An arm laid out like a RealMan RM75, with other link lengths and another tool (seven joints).
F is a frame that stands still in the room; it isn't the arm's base.
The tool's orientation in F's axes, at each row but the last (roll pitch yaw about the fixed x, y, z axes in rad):
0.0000, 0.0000, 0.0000
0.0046, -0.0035, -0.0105
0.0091, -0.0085, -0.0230
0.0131, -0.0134, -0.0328
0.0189, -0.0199, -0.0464
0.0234, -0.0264, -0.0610
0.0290, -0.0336, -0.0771
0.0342, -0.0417, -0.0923
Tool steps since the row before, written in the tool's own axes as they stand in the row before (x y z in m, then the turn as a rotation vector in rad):
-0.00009, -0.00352, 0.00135, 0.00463, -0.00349, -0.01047
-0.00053, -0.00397, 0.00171, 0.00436, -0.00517, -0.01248
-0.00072, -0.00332, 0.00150, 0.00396, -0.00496, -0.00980
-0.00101, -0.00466, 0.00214, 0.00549, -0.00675, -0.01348
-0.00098, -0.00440, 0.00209, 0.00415, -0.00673, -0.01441
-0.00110, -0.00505, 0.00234, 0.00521, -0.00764, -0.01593
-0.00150, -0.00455, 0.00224, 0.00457, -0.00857, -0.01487
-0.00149, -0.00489, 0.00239, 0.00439, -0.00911, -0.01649
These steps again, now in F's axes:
-0.00009, -0.00352, 0.00135, 0.00463, -0.00349, -0.01047
-0.00058, -0.00397, 0.00169, 0.00435, -0.00516, -0.01249
-0.00081, -0.00332, 0.00146, 0.00393, -0.00496, -0.00981
-0.00119, -0.00465, 0.00207, 0.00545, -0.00676, -0.01349
-0.00122, -0.00439, 0.00199, 0.00413, -0.00666, -0.01445
-0.00147, -0.00502, 0.00219, 0.00518, -0.00760, -0.01596
-0.00192, -0.00448, 0.00206, 0.00443, -0.00850, -0.01495
-0.00203, -0.00480, 0.00216, 0.00428, -0.00897, -0.01659

